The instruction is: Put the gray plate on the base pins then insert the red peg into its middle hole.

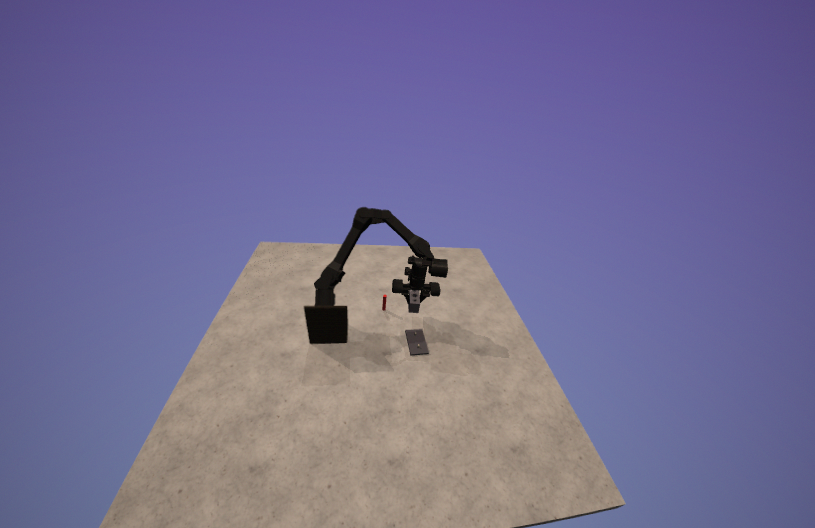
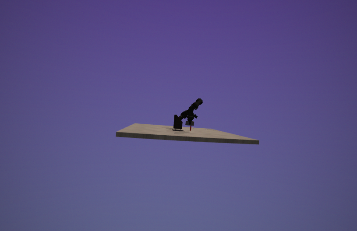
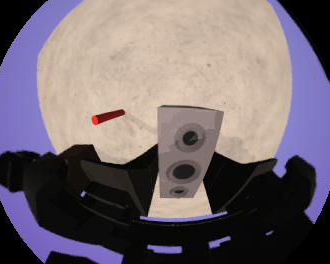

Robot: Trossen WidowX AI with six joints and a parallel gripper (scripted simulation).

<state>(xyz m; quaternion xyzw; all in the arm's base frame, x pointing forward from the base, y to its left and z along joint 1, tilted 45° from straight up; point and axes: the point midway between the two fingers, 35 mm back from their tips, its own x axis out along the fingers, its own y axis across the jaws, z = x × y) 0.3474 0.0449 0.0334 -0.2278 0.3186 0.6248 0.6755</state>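
My gripper tip is 11 cm past the red peg, 5 cm to the right of it and 4 cm above it. Round my gripper tip: gray plate 3 cm above.
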